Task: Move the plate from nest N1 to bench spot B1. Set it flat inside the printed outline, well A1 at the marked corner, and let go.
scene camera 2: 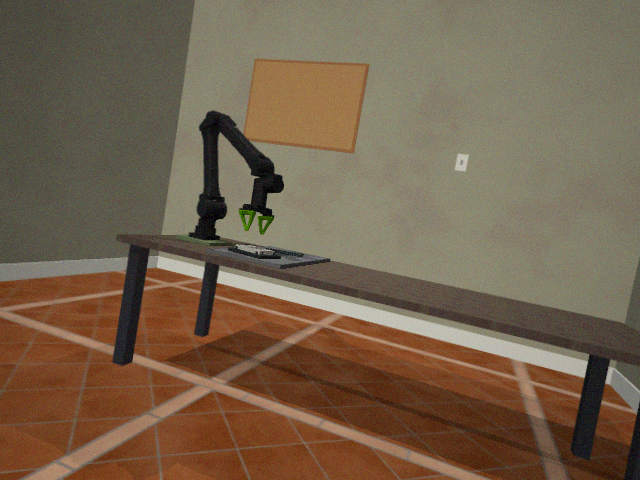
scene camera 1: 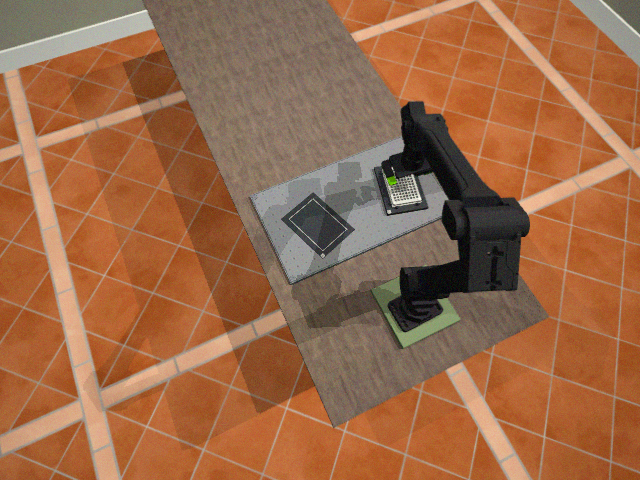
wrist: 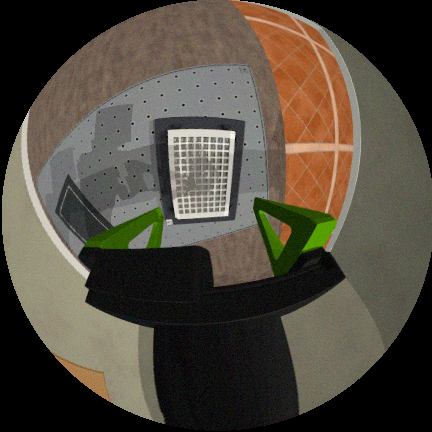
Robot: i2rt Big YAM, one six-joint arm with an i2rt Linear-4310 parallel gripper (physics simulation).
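Places are measured from the arm's base along level axes (x ahead, y down, z left), in millimetres.
Pixels of known places: gripper, between the fingertips: (scene camera 2: 254, 232) (scene camera 1: 407, 178) (wrist: 207, 206); arm's base, origin of its link: (scene camera 2: 204, 237) (scene camera 1: 414, 308).
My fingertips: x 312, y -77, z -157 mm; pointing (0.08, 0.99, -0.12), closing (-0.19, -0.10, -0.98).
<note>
Ahead of a thing's pixels: the offset from my fingertips to its top centre. "pt": to the spot under its first point. Level surfaces: height alone.
The white well plate @(dz -4, dx +16, dy +55 mm) (scene camera 1: 405, 191) (scene camera 2: 252, 249) (wrist: 202, 175) lies in the dark nest N1 (scene camera 1: 410, 209) (wrist: 162, 165). A small white tag @(pt dz +72, dx -39, dy +69 mm) (scene camera 1: 388, 211) (wrist: 169, 222) marks one nest corner. My gripper (scene camera 2: 254, 231) (wrist: 207, 206) is open and empty, with green fingers wide apart, and hangs above the board, apart from the plate. In scene camera 1 the arm hides one finger. Spot B1 is a dark pad @(pt dz +268, dx +21, dy +79 mm) (scene camera 1: 317, 224) (wrist: 80, 212) with a thin light outline @(pt dz +217, dx +39, dy +79 mm) (scene camera 1: 330, 212), turned relative to the nest. A white mark @(dz +299, dx -70, dy +79 mm) (scene camera 1: 322, 255) sits at its near corner. Well A1 cannot be made out.
The grey perforated board (scene camera 1: 279, 253) (wrist: 200, 95) carries the nest and the pad, on a long brown table @(dy +94 mm) (scene camera 1: 268, 77) (scene camera 2: 439, 299). The arm's base stands on a green block (scene camera 1: 408, 338) near one table end. The board lies between two long table edges.
</note>
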